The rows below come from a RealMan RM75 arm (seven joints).
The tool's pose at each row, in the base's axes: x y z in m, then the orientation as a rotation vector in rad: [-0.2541 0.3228 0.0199 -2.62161 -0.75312 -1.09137]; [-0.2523 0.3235 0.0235 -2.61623 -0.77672 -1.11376]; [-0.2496 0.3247 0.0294 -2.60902 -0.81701 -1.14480]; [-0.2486 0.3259 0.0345 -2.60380 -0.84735 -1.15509]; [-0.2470 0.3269 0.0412 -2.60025 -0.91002 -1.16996]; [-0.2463 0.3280 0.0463 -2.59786 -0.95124 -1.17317]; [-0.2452 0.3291 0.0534 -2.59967 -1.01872 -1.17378]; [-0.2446 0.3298 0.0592 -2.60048 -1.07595 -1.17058]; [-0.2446 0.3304 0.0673 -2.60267 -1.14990 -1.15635]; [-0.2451 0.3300 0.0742 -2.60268 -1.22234 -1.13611]
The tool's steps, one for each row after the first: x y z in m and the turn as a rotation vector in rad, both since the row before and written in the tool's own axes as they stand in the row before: [0.0039 0.0004 -0.0012 -0.00569 0.01082 -0.01998]; [0.0063 0.0006 -0.0020 -0.00838 0.01360 -0.03299]; [0.0047 -0.0002 -0.0024 -0.00031 0.00354 -0.02228]; [0.0061 0.0006 -0.0032 -0.00394 0.00033 -0.04573]; [0.0045 0.0001 -0.0027 0.00025 -0.00303 -0.02880]; [0.0062 0.0007 -0.0038 -0.00255 -0.01036 -0.04691]; [0.0047 0.0008 -0.0034 -0.00067 -0.01033 -0.03901]; [0.0059 0.0011 -0.0055 0.00235 -0.01868 -0.04878]; [0.0041 0.0015 -0.0054 0.00566 -0.02018 -0.04671]
